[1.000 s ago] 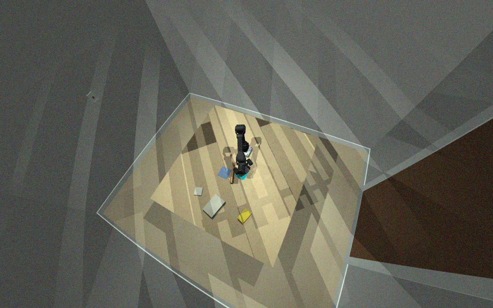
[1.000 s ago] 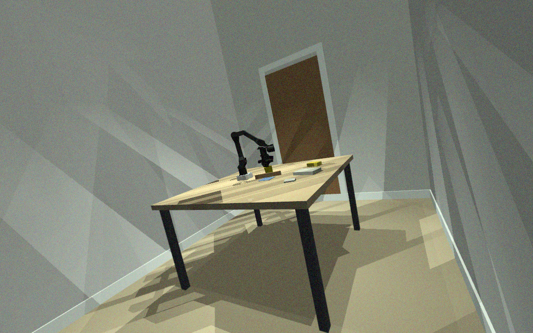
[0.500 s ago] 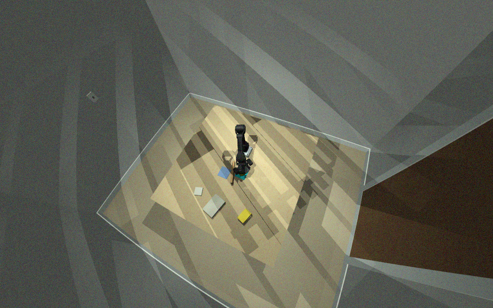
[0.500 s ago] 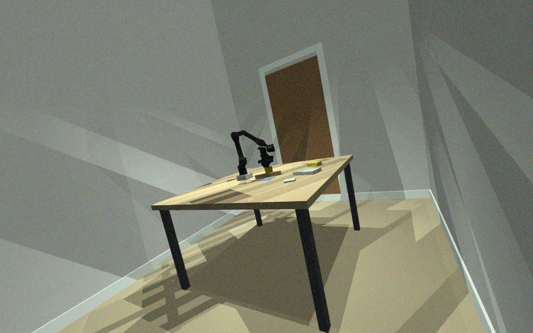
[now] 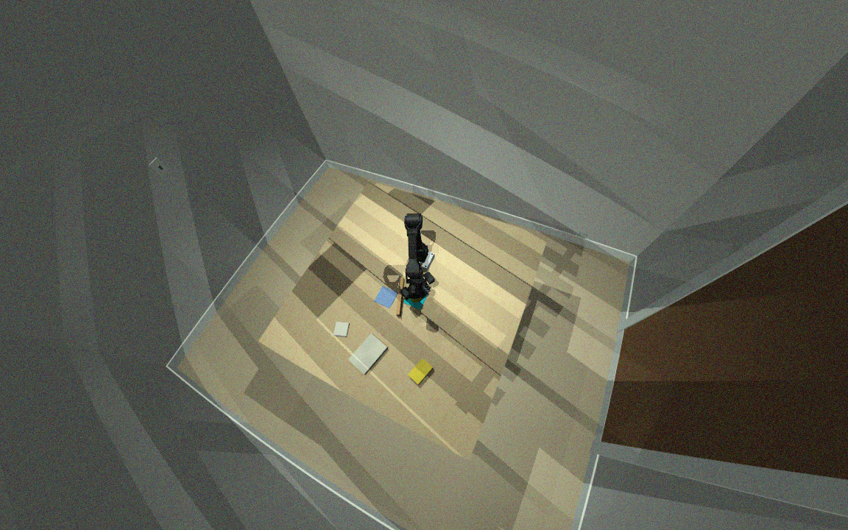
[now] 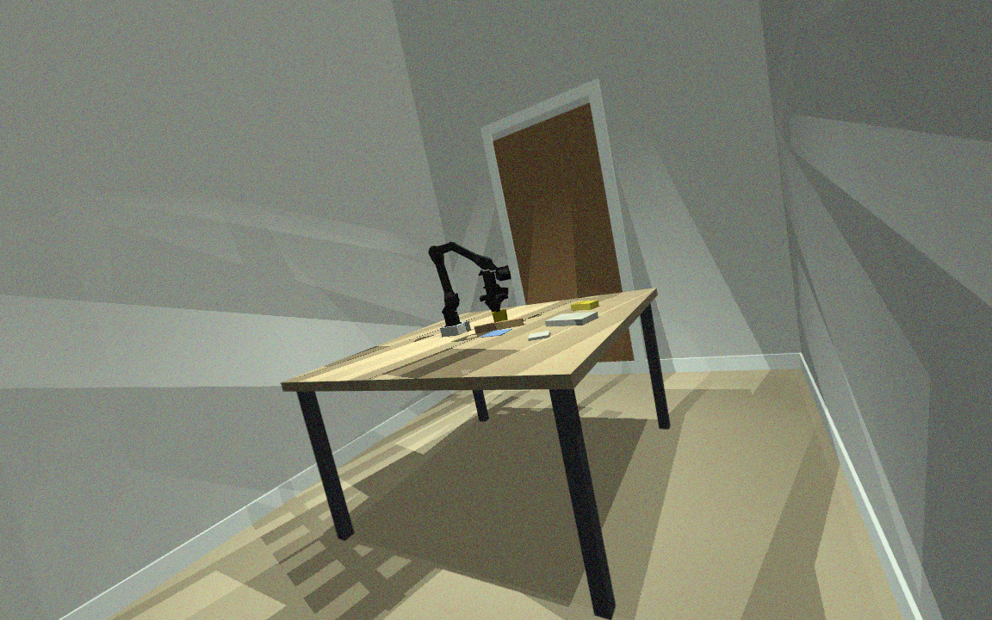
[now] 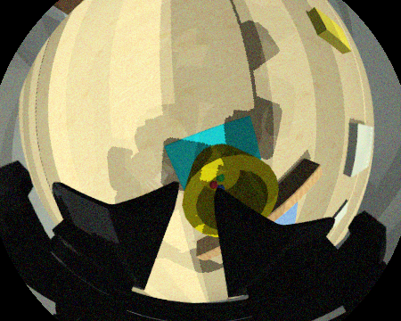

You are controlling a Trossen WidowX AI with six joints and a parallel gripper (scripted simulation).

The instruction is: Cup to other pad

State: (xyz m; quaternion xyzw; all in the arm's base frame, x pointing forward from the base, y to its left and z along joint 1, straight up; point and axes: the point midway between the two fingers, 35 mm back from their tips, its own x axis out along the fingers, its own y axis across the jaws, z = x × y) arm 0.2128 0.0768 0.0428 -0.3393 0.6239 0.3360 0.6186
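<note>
My gripper tip is now 2 cm short of the yellow cup, 2 cm above it and 1 cm to the left of it. Also, from my gripper tip: cyan pad: 6 cm below, 2 cm to the right, 2 cm ahead; light blue pad: 18 cm to the right, 8 cm ahead, 6 cm below; wooden bar: 10 cm to the right, 5 cm below, 5 cm ahead.
</note>
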